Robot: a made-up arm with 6 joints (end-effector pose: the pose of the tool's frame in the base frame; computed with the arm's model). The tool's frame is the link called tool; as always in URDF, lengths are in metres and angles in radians.
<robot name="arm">
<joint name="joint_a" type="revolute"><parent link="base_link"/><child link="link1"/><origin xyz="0.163 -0.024 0.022" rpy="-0.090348 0.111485 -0.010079"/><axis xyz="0 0 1"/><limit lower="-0.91" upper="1.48"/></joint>
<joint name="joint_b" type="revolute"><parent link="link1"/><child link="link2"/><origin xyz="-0.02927 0.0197 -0.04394" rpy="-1.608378 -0.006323 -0.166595"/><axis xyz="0 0 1"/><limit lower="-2.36" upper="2.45"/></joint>
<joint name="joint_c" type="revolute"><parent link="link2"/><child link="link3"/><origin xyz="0.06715 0.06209 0.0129" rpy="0.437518 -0.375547 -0.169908"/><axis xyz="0 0 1"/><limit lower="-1.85" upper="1.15"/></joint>
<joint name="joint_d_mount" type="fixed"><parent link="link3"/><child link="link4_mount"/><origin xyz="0.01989 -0.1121 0.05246" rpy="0 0 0"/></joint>
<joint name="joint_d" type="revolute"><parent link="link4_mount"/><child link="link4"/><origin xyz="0.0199 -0.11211 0.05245" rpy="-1.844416 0.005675 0.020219"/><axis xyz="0 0 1"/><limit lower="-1.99" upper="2.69"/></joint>
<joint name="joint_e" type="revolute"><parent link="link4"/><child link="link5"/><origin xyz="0.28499 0.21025 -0.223" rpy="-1.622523 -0.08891 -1.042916"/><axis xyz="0 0 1"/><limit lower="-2.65" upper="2.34"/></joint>
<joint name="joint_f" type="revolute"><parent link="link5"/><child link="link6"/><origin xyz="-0.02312 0.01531 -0.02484" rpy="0.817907 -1.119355 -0.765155"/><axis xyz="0 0 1"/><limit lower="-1.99" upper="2.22"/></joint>
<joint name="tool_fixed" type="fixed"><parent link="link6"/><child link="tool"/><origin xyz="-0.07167 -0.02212 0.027" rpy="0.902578 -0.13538 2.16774"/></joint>
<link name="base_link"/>
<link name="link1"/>
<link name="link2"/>
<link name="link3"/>
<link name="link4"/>
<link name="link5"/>
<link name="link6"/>
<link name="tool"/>
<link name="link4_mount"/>
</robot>
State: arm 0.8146 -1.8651 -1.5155 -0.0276 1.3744 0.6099
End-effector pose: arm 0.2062 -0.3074 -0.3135 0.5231 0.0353 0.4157 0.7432
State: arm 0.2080 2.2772 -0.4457 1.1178 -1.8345 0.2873
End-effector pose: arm 0.4738 -0.3536 -0.1437 0.5651 0.6169 -0.4094 0.3641
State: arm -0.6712 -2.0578 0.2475 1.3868 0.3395 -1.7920
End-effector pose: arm -0.4059 0.1142 -0.1058 -0.3109 0.5884 -0.7437 0.0636
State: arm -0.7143 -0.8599 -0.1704 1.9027 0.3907 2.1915
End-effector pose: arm -0.2983 0.0628 0.0040 -0.8516 0.1579 0.0189 0.4995
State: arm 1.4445 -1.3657 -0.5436 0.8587 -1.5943 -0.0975
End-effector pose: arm 0.3417 -0.5188 -0.0220 -0.5219 0.3383 -0.7825 0.0296
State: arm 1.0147 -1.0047 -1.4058 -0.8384 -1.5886 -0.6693
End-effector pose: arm -0.1841 -0.4562 -0.1298 -0.0009 -0.5645 0.8112 0.1524
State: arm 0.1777 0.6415 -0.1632 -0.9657 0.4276 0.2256
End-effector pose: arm 0.6047 0.0941 0.1404 -0.7458 0.3193 -0.4730 0.3437
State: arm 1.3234 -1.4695 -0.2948 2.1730 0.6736 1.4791
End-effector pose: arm 0.2179 -0.3464 -0.2736 -0.2344 -0.9042 0.0920 0.3450
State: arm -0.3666 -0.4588 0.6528 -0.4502 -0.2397 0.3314
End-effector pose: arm 0.6041 -0.0011 0.3550 0.5588 -0.0474 0.8190 0.1215
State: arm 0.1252 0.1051 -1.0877 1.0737 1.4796 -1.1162
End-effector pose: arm -0.1929 -0.3277 0.0265 -0.1123 0.6697 -0.5473 0.4893
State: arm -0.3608 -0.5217 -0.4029 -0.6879 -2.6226 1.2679
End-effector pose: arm 0.0385 0.1773 0.5302 -0.0799 0.7865 0.4577 0.4068
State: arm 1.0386 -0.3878 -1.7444 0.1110 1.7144 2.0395
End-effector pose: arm 0.1108 -0.5481 -0.0285 0.3951 0.6481 0.6440 0.0954
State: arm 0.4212 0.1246 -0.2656 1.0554 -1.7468 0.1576
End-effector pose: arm 0.2691 -0.2635 0.4069 0.5676 0.1634 0.4009 0.7003
